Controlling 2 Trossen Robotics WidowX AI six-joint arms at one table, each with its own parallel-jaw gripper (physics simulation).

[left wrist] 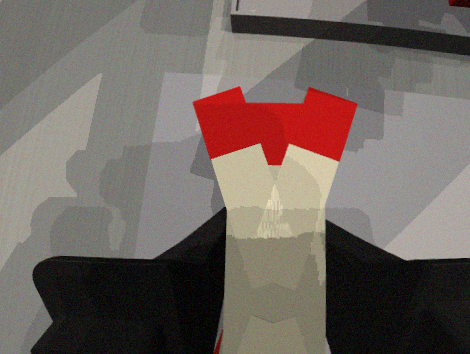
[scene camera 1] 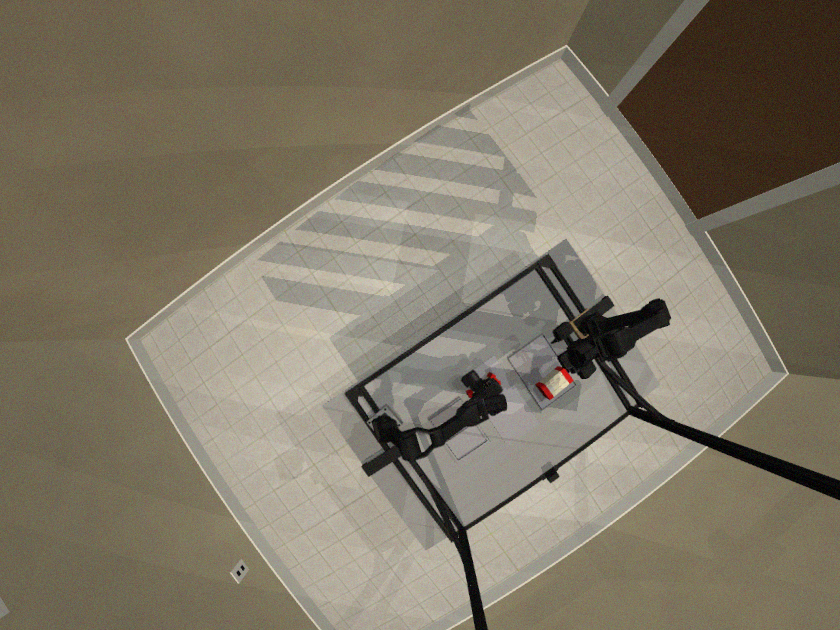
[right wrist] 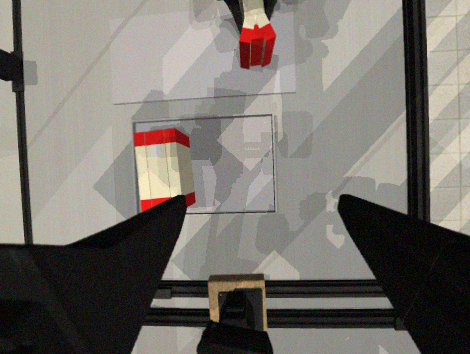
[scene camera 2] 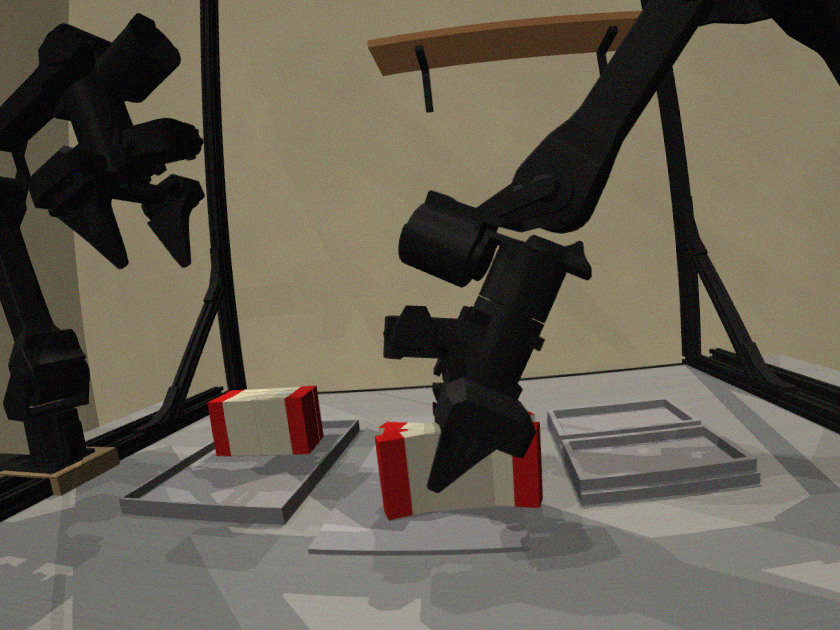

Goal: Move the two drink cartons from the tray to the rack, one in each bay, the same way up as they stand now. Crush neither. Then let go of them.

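Frame: origin at the left arm's base, x back, y left, z down, level; centimetres.
Seen in the pictures: left gripper, between the fingertips: point(left wrist: 263, 214) point(right wrist: 253, 37) point(scene camera 2: 432, 482); right gripper, between the fingertips: point(scene camera 1: 558, 354) point(right wrist: 261, 201) point(scene camera 2: 158, 266); left arm's base, origin of its link: point(scene camera 1: 384, 423); right arm's base, origin of its link: point(scene camera 1: 586, 325) point(right wrist: 237, 309) point(scene camera 2: 59, 459).
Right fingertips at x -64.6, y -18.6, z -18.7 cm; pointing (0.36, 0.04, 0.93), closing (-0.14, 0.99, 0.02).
Observation:
Pixels of each thing's top centre, then the offset from my right fingertips to it. Level surfaces: height alone.
- thin mat, height of its surface: dz +22.7 cm
- tray, centre of its top: point(scene camera 2: 256, 454) point(right wrist: 202, 166) point(scene camera 1: 543, 372) dx +4.0, dy -8.1, dz +21.5 cm
- two-bay rack, centre of its top: point(scene camera 2: 633, 430) point(scene camera 1: 459, 431) dx +44.8, dy -3.4, dz +21.1 cm
My left gripper point(scene camera 1: 483, 386) point(scene camera 2: 451, 474) point(left wrist: 263, 214) is shut on a red-ended, cream carton point(scene camera 2: 468, 498) point(left wrist: 275, 300) point(right wrist: 257, 45), across its long sides. The carton's long axis is level and it narrows between the fingers. It is at the thin mat point(scene camera 2: 407, 543) point(right wrist: 135, 75); whether it touches the mat is unclear. The other carton point(scene camera 1: 559, 383) point(scene camera 2: 261, 420) point(right wrist: 162, 170) lies level at one side of the tray point(scene camera 2: 203, 509) point(left wrist: 350, 32) point(right wrist: 274, 165). The two-bay rack point(scene camera 1: 472, 450) point(scene camera 2: 668, 476) holds no carton. My right gripper point(scene camera 2: 154, 263) point(right wrist: 261, 201) is open and empty, high near the tray.
In scene camera 2 the mat is between the tray at the left and the rack at the right. Dark frame posts point(scene camera 2: 220, 203) rise at the table's corners, and a brown shelf point(scene camera 2: 502, 44) is on the wall behind. The left arm reaches over from the rack's side.

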